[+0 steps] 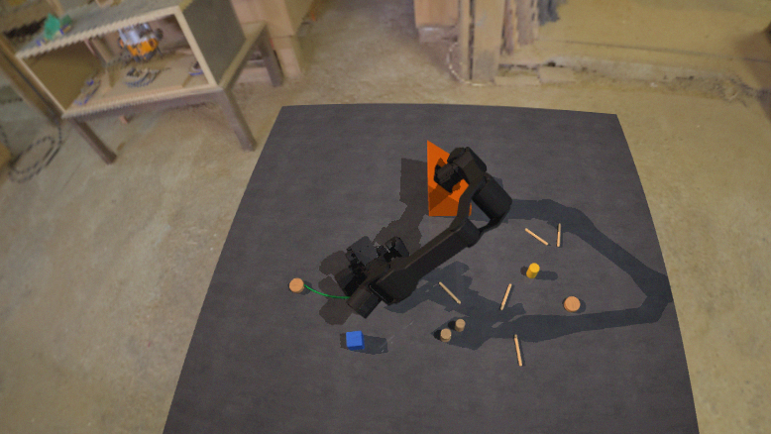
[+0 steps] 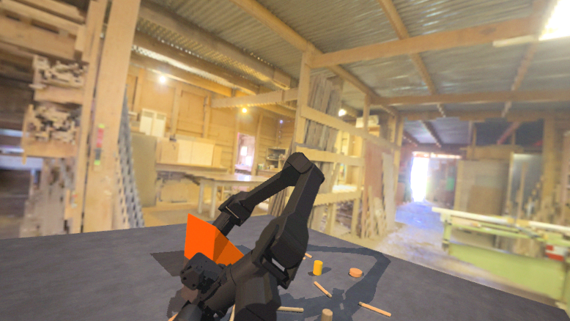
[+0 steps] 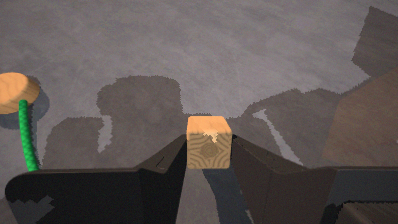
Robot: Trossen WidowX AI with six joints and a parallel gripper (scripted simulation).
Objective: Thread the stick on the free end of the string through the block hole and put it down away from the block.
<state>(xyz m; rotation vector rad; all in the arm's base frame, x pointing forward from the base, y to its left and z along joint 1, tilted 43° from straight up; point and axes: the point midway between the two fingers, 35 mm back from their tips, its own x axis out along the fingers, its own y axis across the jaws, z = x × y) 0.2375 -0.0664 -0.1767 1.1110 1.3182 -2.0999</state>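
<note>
Right now the wooden block is right at my gripper tip. The rest, counted from my gripper tip: blue cube (22 cm ahead, 3 cm to the left, 1 cm below); then thin wooden stick (12 cm to the left, 2 cm below); then round wooden button (17 cm to the right, 9 cm ahead, 2 cm below).
</note>
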